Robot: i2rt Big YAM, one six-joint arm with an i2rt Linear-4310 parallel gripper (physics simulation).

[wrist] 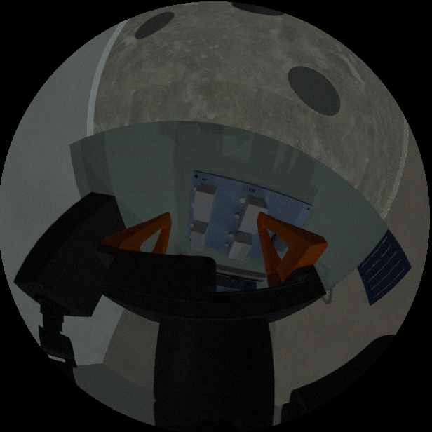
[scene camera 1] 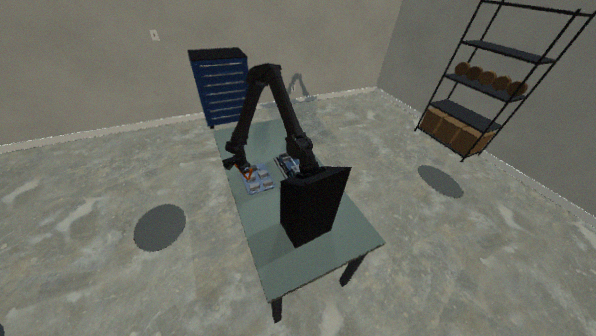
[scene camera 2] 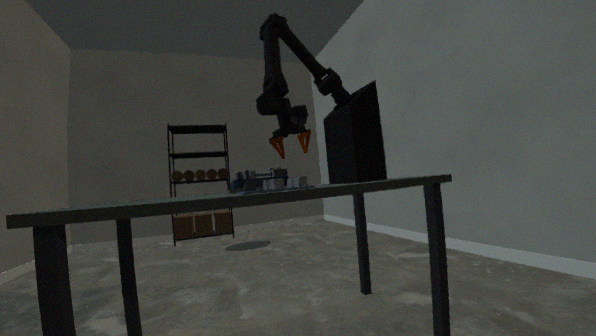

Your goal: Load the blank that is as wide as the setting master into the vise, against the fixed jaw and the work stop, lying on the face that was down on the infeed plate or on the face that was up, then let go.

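Places are measured from the arm's base along level axes (x ahead, y left, z up), in centimetres.
Pixels of known places: gripper, fingertip midpoint: (scene camera 1: 245,176) (scene camera 2: 295,155); arm's base, origin of the base link: (scene camera 1: 311,174) (scene camera 2: 345,102).
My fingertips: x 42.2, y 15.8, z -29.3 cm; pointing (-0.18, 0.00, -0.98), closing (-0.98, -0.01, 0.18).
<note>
Ahead of a thing's pixels: the offset from my fingertips to its top centre. "spot": to the spot under its first point. Level surfaces: height alone.
My gripper (scene camera 1: 248,173) (scene camera 2: 294,155) (wrist: 213,216) is open and empty, its orange fingers pointing down above the infeed plate. The blue infeed plate {spot: dx -2.5, dy +0.3, dz -11.2 cm} (scene camera 1: 248,190) (wrist: 222,215) lies on the table. Several pale grey blanks stand on it: in the wrist view, two on the left, the larger one (wrist: 205,201) and a shorter one (wrist: 199,234), and two nearer the right finger, one (wrist: 252,212) beside its tip and one (wrist: 240,246) lower. A darker block (wrist: 280,243) shows partly through the right finger's opening. The vise {dx -0.3, dy -36.8, dz -2.0 cm} (scene camera 1: 288,164) (wrist: 235,283) is beyond the plate, mostly hidden by the gripper in the wrist view. Exact widths cannot be told.
The green table {dz -12.4 cm} (scene camera 1: 300,270) (scene camera 2: 150,205) (wrist: 145,165) bears everything. A tall black pedestal (scene camera 1: 312,205) (scene camera 2: 355,135) (wrist: 70,255) carries the arm near the vise. A blue drawer cabinet (scene camera 1: 225,90) (wrist: 385,267) stands past the table's far end. A shelf rack (scene camera 1: 507,51) stands away by the wall.
</note>
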